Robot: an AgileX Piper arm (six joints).
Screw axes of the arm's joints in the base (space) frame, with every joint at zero. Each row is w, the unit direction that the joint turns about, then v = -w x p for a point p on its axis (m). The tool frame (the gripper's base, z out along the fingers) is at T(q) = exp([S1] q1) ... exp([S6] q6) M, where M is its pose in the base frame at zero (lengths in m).
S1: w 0 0 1 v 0 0 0
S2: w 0 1 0 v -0.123 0 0
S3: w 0 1 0 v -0.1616 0 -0.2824
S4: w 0.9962 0 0.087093 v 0 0.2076 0
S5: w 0 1 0 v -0.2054 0 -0.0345
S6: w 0.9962 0 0.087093 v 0 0.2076 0
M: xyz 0.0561 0 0.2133 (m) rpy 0 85.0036 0 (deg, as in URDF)
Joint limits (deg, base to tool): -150..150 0..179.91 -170..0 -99.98..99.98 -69.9..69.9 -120..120
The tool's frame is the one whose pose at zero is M.
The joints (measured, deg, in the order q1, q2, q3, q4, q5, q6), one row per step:
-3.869 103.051 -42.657 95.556 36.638 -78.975
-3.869 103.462 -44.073 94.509 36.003 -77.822
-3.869 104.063 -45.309 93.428 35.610 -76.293
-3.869 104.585 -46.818 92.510 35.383 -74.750
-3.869 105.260 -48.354 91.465 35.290 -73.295
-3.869 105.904 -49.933 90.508 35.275 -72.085
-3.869 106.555 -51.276 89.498 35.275 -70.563
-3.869 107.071 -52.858 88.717 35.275 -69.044
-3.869 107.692 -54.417 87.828 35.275 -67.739
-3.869 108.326 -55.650 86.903 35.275 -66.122
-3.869 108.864 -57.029 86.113 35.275 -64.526
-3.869 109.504 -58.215 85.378 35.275 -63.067
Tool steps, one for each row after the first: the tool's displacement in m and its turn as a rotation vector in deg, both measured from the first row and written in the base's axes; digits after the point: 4 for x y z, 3 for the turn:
0.0057 -0.0011 0.0018 -0.553 -0.232 -0.233
0.0106 -0.0019 0.0022 -0.709 0.065 -0.554
0.0166 -0.0025 0.0042 -0.656 -0.017 -0.933
0.0226 -0.0030 0.0055 -0.621 -0.035 -1.084
0.0288 -0.0034 0.0073 -0.618 -0.271 -1.112
0.0339 -0.0038 0.0081 -0.460 -0.092 -1.291
0.0400 -0.0042 0.0107 -0.185 -0.296 -1.651
0.0460 -0.0046 0.0127 -0.096 -0.485 -1.799
0.0505 -0.0050 0.0131 0.152 -0.163 -2.122
0.0557 -0.0054 0.0149 0.462 -0.100 -2.538
0.0602 -0.0057 0.0153 0.743 0.180 -2.913

